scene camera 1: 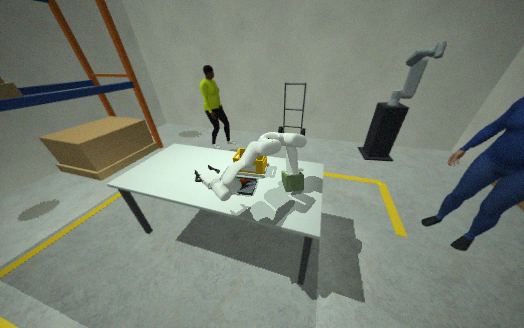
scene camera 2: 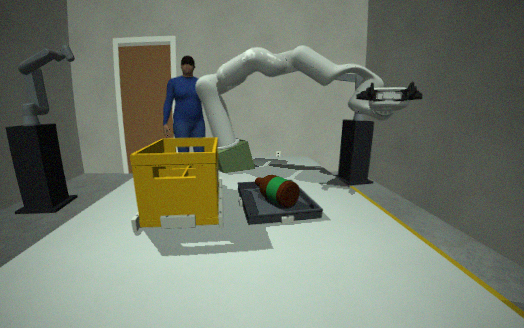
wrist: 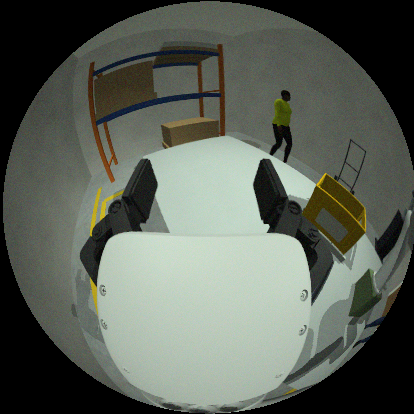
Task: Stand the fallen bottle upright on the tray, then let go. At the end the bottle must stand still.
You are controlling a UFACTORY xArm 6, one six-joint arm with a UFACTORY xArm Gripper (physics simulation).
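Pixels of known places: gripper, fingertip midpoint: [scene camera 1: 202, 168] [scene camera 2: 392, 88] [wrist: 204, 169]; arm's base, link origin: [scene camera 1: 292, 172] [scene camera 2: 226, 144].
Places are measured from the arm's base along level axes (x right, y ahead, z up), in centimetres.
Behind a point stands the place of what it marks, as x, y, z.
A brown bottle [scene camera 1: 244, 183] @[-12.6, 38.3, -5.9] [scene camera 2: 276, 190] @[-9.7, 48.1, -5.2] with a green band lies on its side on the dark tray [scene camera 1: 254, 186] @[-12.3, 30.0, -8.4] [scene camera 2: 270, 218] @[-6.3, 55.0, -9.6]. In the scene camera 2 view its base faces the camera and its neck points back and left. In the scene camera 1 view the arm partly hides bottle and tray. My gripper [scene camera 1: 205, 172] @[-34.5, 58.6, 22.1] [scene camera 2: 390, 91] @[-34.5, 58.6, 22.1] [wrist: 204, 169] @[-34.5, 58.6, 22.1] is open and empty, with its fingers wide apart. It is above the table, to the side of the tray and away from the bottle. The bottle does not show in the wrist view.
A yellow crate [scene camera 1: 260, 165] @[4.8, 27.8, 1.5] [scene camera 2: 180, 202] @[14.6, 52.8, -4.8] [wrist: 348, 242] @[4.9, 28.5, -2.1] stands on the table beside the tray. The arm's green base block [scene camera 1: 293, 182] @[-8.8, -1.5, -3.4] [scene camera 2: 236, 157] @[-3.8, 6.7, -4.6] [wrist: 365, 296] is at one end of the table. A storage rack [scene camera 1: 120, 50] [wrist: 221, 90] and two people stand beyond the table.
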